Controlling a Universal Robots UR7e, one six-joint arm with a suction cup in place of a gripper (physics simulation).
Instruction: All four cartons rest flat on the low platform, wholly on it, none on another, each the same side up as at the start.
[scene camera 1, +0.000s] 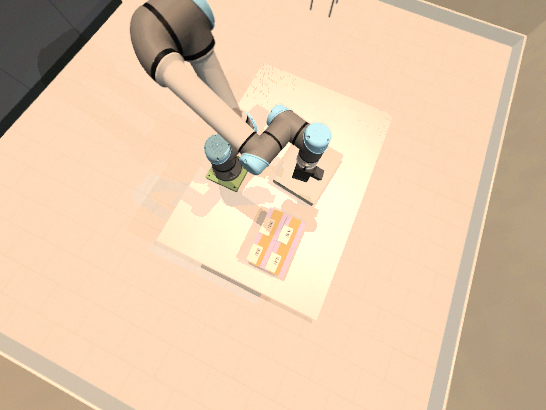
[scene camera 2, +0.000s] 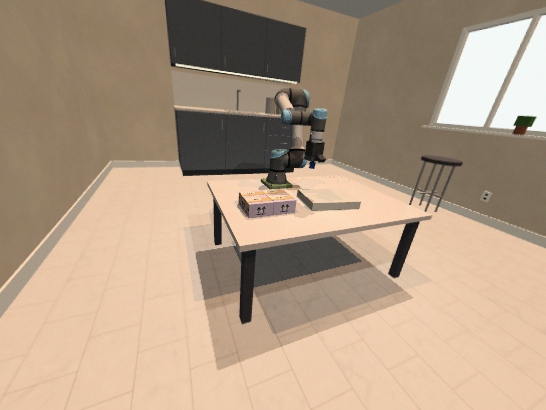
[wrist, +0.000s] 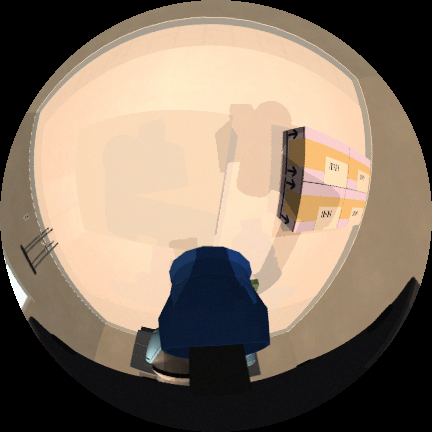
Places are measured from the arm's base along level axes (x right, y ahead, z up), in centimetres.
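Where they show: end effector, tool point: (scene camera 2: 311, 167) (wrist: 210, 279); arm's base, origin of the base link: (scene camera 1: 227, 167) (scene camera 2: 276, 181).
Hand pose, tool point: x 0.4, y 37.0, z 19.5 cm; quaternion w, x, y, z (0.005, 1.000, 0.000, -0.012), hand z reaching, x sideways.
Observation:
Each offset is from my tool point to the centre of the thing. Level surfaces: height alone.
Four orange and pink cartons @(dx +35.6, dy +2.8, dz -18.1 cm) (scene camera 1: 276, 242) (scene camera 2: 267, 202) (wrist: 325, 192) stand on the table in a tight two-by-two block, labels on top. Up arrows show on their sides in scene camera 2. The block is apart from the low platform @(dx -13.5, dy +3.9, dz -19.5 cm) (scene camera 1: 310, 191) (scene camera 2: 330, 198) (wrist: 205, 145), a flat pale slab that carries no carton. My gripper (scene camera 2: 312, 165) (wrist: 210, 262), a blue suction cup, is open and hangs above the platform with nothing on it. In scene camera 1 the cup is hidden under the black wrist part.
The table @(dz -21.9 cm) (scene camera 1: 332, 270) (scene camera 2: 320, 227) bears the cartons, the platform and the green base plate (scene camera 1: 235, 184) (scene camera 2: 276, 184) of the arm. The arm reaches over from the base side. A stool (scene camera 2: 441, 160) stands on the floor beyond the table, and dark kitchen cabinets (scene camera 2: 205, 142) are behind.

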